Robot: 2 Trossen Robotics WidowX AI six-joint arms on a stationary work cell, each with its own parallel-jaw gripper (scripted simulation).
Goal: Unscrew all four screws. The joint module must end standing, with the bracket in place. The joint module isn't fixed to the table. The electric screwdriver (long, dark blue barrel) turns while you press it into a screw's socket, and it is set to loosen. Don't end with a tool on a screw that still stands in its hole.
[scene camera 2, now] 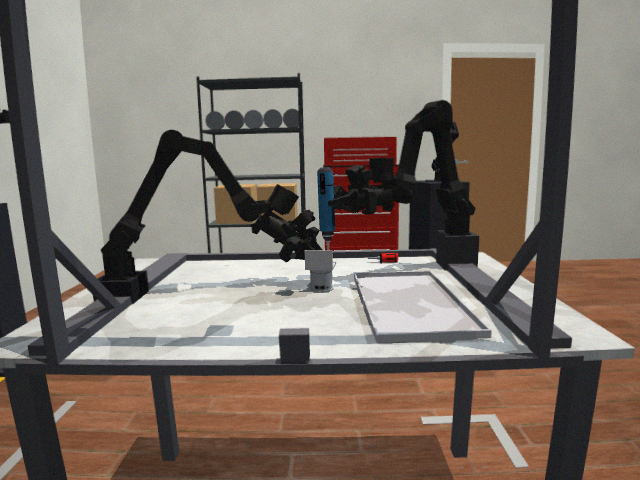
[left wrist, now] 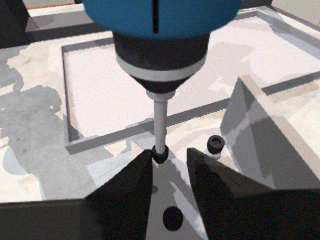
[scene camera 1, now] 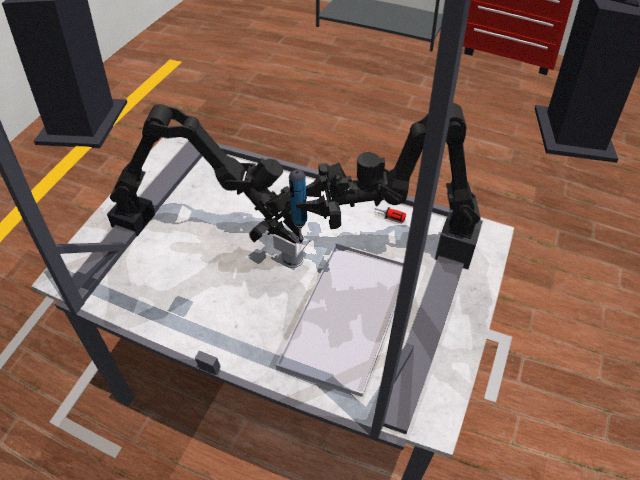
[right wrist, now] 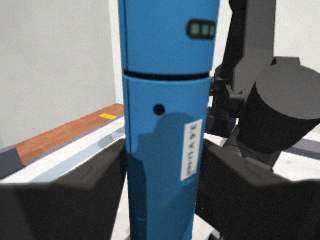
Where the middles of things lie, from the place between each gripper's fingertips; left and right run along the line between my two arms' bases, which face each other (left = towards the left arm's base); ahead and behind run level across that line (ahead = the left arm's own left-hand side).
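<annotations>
Grey bracket (left wrist: 260, 143): 1 cm to the right of my left hand, 2 cm behind it, 2 cm below it. Shallow tray (scene camera 1: 336, 337): 18 cm to the right of my left hand, 19 cm behind it, 9 cm below it.
With respect to the grey bracket, my right hand is 2 cm past it, 5 cm to the right of it and 15 cm above it. The shallow tray is 12 cm to the right of my right hand, 18 cm behind it and 22 cm below it.
</annotations>
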